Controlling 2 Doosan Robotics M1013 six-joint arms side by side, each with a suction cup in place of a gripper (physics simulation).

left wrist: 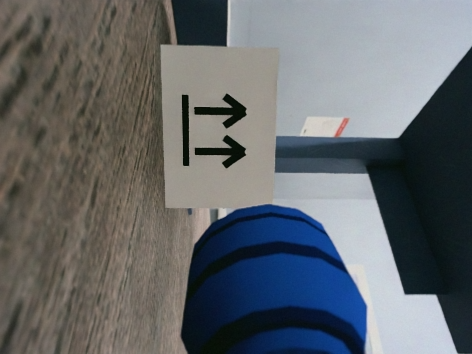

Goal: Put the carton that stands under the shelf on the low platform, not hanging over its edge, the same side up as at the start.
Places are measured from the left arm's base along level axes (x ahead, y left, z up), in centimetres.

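Pixels of known places: left end effector, tool point: (263, 266).
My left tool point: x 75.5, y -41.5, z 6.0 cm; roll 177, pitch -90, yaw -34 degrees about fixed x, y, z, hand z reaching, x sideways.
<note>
Behind a point stands the place of what it marks.
The carton (220, 182) {x 84.5, y -54.8, z 4.6 cm} shows a pale face with a black bar and two black arrows. It stands on the wood-look surface (85, 150) {x 79.6, y -41.9, z 0.0 cm}, which fills the left of this sideways-turned left wrist view. The arrows point right in the picture, away from that surface, so they point up. My left suction cup (272, 212), blue and ribbed, is at the bottom centre. Its tip overlaps the carton's lower picture edge, and no hold on the carton shows; the exact gap is hard to judge. The low platform and my right suction cup do not show.
Dark panels (435, 150) {x 93.0, y -62.9, z 31.1 cm}, apparently of the shelf, stretch along the right side of the picture, above the carton. A blue-grey post (325, 148) {x 96.7, y -68.5, z 19.6 cm} stands behind the carton. A white label with a red stripe (322, 127) shows on the pale background. A dark block (200, 22) {x 100.2, y -51.7, z 2.5 cm} is at the top.
</note>
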